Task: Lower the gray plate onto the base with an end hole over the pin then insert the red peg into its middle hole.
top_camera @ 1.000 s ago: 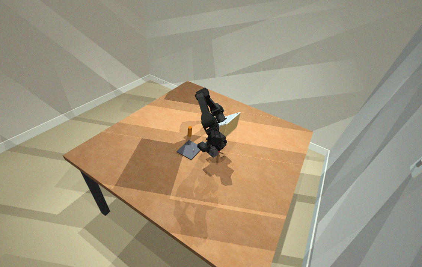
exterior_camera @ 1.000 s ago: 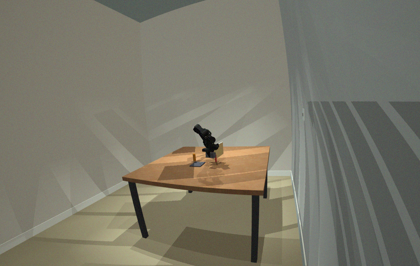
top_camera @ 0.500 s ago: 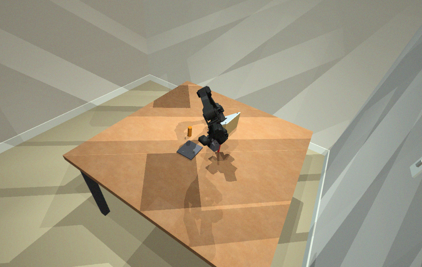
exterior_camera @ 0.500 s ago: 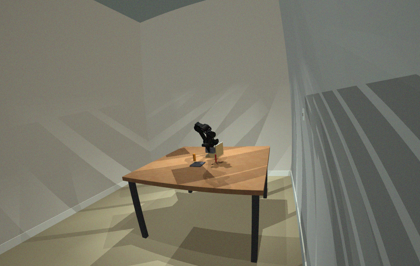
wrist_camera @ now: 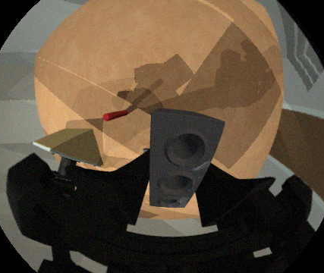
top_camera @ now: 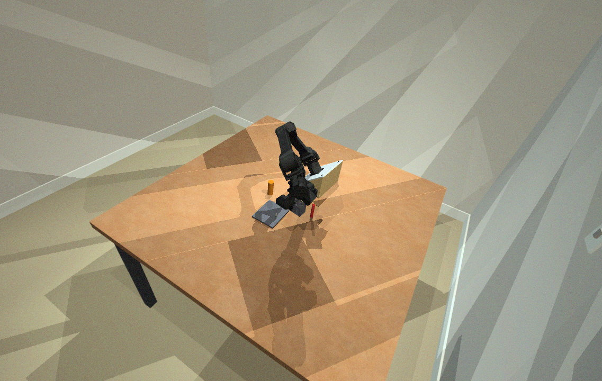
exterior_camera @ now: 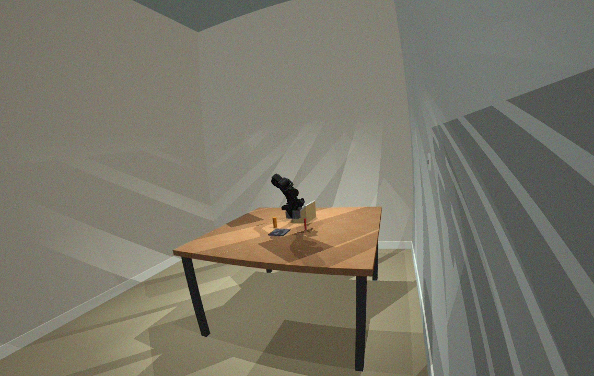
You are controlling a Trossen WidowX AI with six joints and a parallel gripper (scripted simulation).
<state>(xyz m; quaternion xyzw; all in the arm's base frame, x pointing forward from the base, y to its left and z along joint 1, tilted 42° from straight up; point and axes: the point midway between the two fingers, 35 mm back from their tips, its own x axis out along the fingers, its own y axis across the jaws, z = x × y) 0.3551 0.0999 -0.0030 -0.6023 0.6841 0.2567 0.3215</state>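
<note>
My gripper tip is now 110 mm to the left of the base and 110 mm above it. The rest, counted from my gripper tip: red peg: 110 mm behind, 80 mm below, 40 mm to the left; gray plate: 30 mm above; orange cylinder: 210 mm to the right, 120 mm behind, 80 mm below.
</note>
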